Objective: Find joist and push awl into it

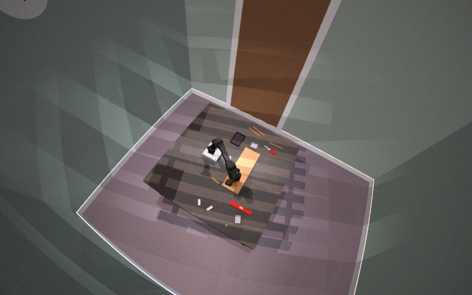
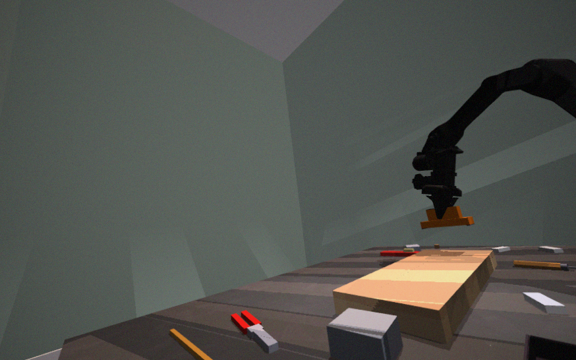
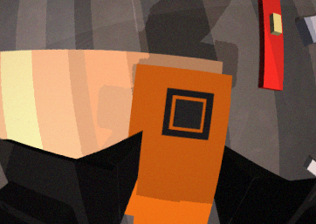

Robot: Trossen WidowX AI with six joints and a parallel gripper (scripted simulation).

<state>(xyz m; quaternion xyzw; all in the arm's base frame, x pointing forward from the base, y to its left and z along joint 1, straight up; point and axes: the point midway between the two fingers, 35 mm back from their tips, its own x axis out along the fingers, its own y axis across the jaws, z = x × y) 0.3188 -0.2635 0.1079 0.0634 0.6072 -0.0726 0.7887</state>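
My gripper tip is now 120 mm past the dark tray, 550 mm to the right of it and 130 mm above it. The rest, counted from my gripper tip: orange stud finder 10 mm ahead, 20 mm above; square indicator 20 mm ahead, 30 mm above; yellow-handled awl 200 mm behind, 140 mm below.
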